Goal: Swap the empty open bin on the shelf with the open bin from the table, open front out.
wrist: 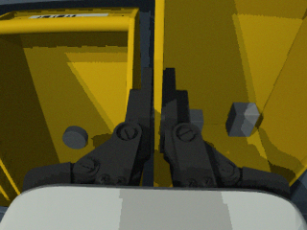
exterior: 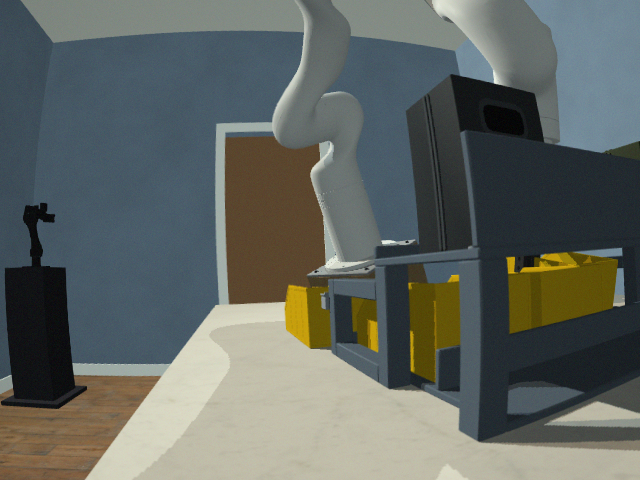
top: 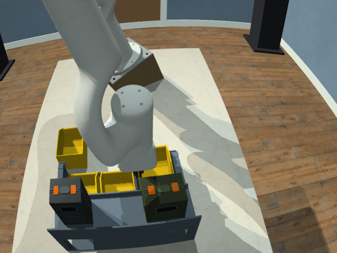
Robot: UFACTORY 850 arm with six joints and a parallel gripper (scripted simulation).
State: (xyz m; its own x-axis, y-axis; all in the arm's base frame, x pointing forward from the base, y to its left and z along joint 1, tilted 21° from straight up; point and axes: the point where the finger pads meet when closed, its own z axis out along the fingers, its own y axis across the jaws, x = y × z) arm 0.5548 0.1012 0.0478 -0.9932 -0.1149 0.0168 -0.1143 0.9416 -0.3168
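Right now my hand is 4 cm past the shelf lip, 7 cm to the left of it and 7 cm above it. Also, from my hand: dark grey case (16 cm ahead, 17 cm to the right, 8 cm above); then green case (14 cm ahead, 6 cm to the left, 7 cm above).
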